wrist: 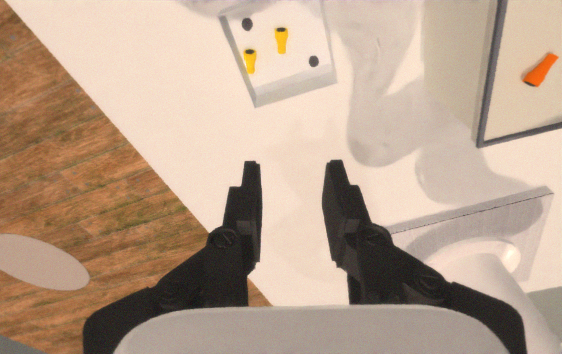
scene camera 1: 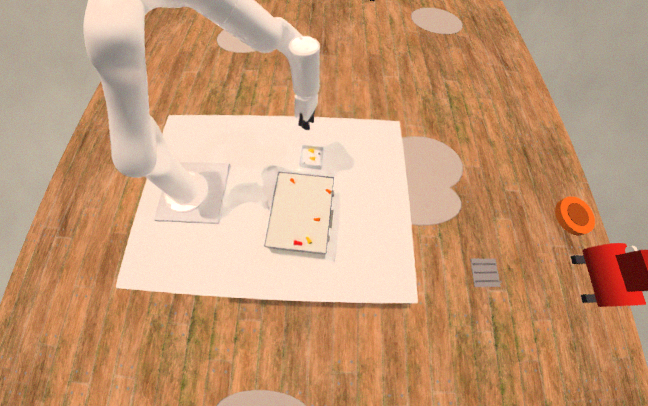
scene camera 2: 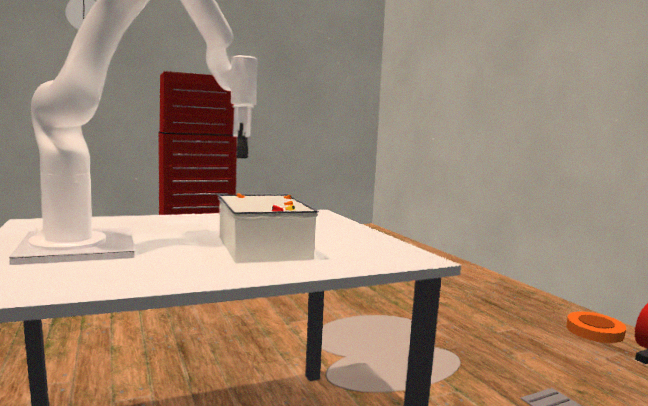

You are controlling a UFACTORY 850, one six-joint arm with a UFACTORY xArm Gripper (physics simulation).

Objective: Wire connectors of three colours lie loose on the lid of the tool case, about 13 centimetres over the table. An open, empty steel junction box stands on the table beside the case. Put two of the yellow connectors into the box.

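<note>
The open steel junction box (scene camera 1: 302, 164) (wrist: 295, 91) stands on the table beside the tool case (scene camera 1: 296, 250) (scene camera 2: 272, 237) (wrist: 452, 60). One yellow connector (scene camera 1: 311, 150) (wrist: 250, 61) lies in the box near its wall, and another yellow connector (scene camera 1: 312, 158) (wrist: 281, 41) lies in the box apart from it. A third yellow connector (scene camera 1: 309, 240) (scene camera 2: 290, 208) lies on the case lid. My gripper (scene camera 1: 306, 125) (scene camera 2: 242, 156) (wrist: 292, 182) is open and empty, high above the table and off to the side of the box. The box does not show in the scene camera 2 view.
On the lid lie a red connector (scene camera 1: 298, 243) (scene camera 2: 277, 208) close to the yellow one, and orange connectors (scene camera 1: 317, 219) (scene camera 2: 240, 195) (wrist: 541, 70) spread apart. The case stands between the box and the table's front side. The arm's base plate (scene camera 1: 212, 217) (scene camera 2: 72, 257) is at the left.
</note>
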